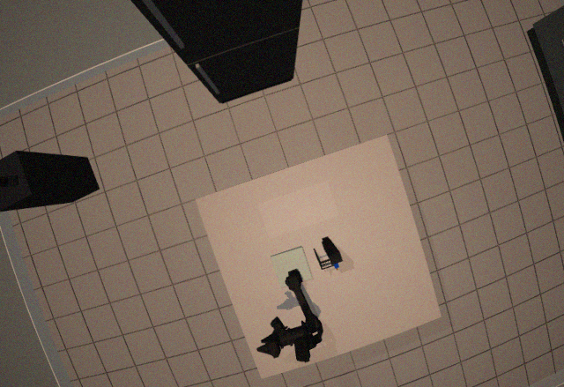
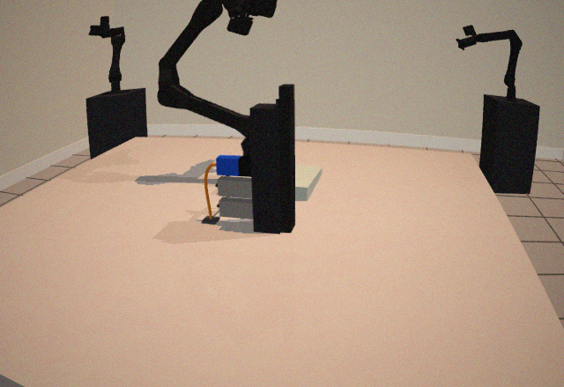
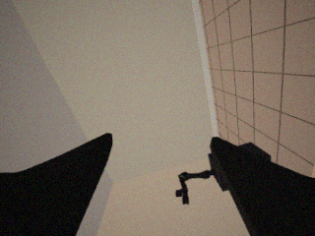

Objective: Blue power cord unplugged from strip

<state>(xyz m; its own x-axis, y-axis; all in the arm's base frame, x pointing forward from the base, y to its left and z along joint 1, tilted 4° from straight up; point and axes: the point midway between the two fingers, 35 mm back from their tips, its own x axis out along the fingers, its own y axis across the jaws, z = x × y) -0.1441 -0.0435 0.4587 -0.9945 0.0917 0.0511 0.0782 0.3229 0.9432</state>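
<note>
Right now my gripper tip is 47 cm short of the blue plug, 6 cm to the right of it and 34 cm above it. Round my gripper tip: black power strip (47 cm ahead, 13 cm to the left, 36 cm below).
</note>
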